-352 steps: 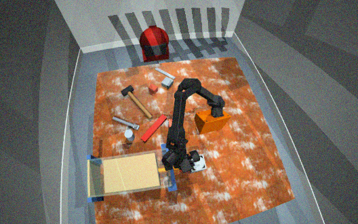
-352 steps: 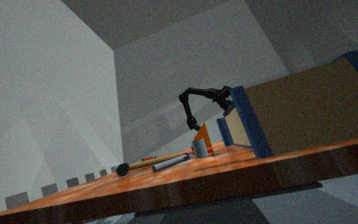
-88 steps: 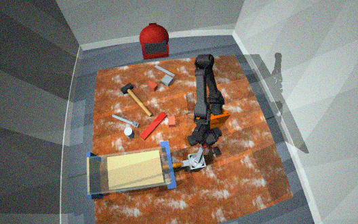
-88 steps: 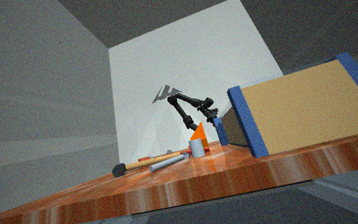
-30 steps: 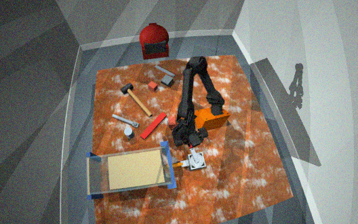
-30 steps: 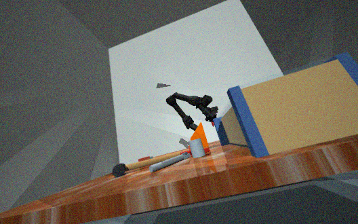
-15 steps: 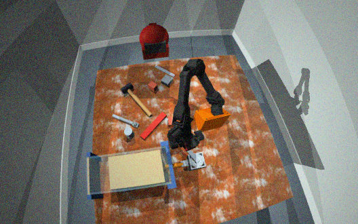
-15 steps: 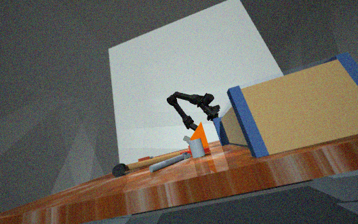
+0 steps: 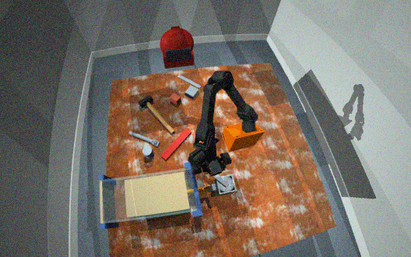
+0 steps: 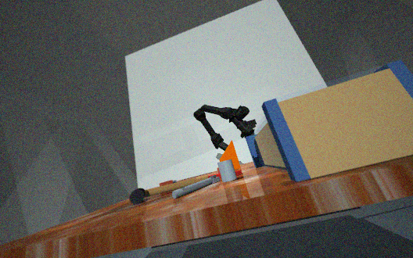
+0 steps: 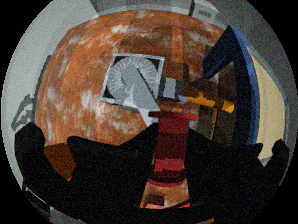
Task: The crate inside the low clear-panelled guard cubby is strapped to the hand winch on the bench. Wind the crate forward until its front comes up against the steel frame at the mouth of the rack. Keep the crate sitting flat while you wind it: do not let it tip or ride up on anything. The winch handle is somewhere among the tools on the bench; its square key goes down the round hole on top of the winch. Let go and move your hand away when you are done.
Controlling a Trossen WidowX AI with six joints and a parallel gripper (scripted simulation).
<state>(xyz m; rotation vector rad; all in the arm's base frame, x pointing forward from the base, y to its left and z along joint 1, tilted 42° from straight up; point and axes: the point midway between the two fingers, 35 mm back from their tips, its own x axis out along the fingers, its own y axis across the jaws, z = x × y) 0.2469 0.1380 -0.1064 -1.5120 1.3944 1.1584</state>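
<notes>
Right now the red-knobbed winch handle is 2 cm behind my gripper tip, 1 cm to the left of it and 3 cm below it. From my gripper tip the other things lie so: red knob (2 cm to the right); then blue steel frame (10 cm ahead, 6 cm to the left, 3 cm below); then winch (8 cm behind, 5 cm to the left, 10 cm below).
</notes>
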